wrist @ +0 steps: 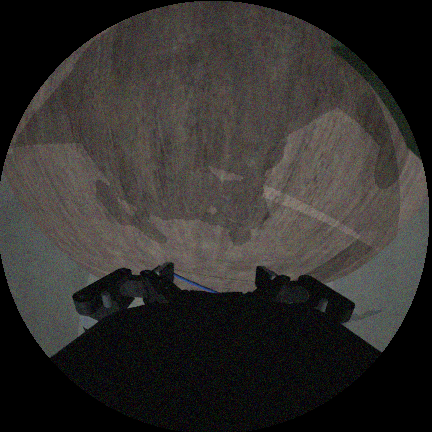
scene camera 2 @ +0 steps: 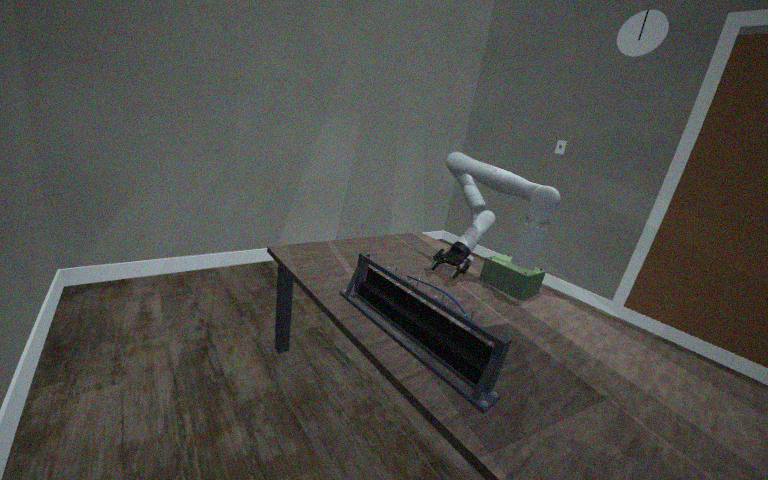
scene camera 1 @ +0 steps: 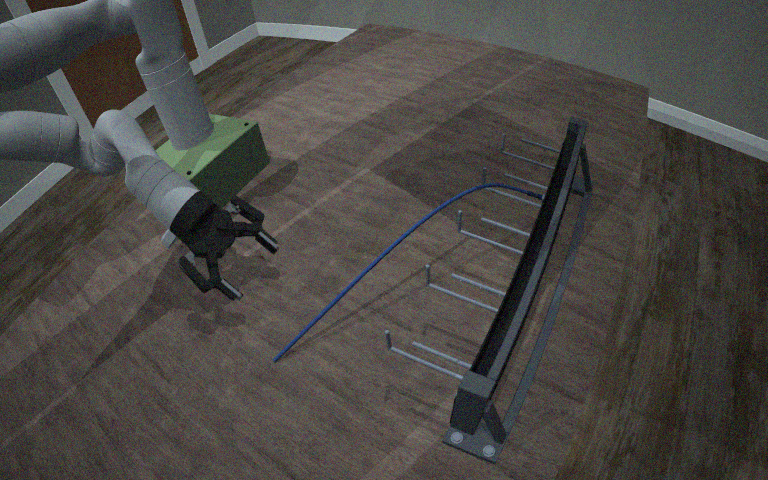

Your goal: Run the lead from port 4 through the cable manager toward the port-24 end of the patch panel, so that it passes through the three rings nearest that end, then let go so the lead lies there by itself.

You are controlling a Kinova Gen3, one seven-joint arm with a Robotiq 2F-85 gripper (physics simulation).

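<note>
The blue lead leaves the patch panel near its far end in scene camera 1, arches over the second ring from that end and slopes down to its free end, on or near the table, out in front of the rings. The cable manager's rings, such as the nearest one, stick out from the panel; the lead's free part lies outside the three nearer rings. My gripper is open and empty, above the table, left of the lead in scene camera 1 and apart from it.
A green block stands under the arm's base on the table. The rings' upright tips rise between the lead's free end and the panel. The panel's bolted foot is at the near end in scene camera 1.
</note>
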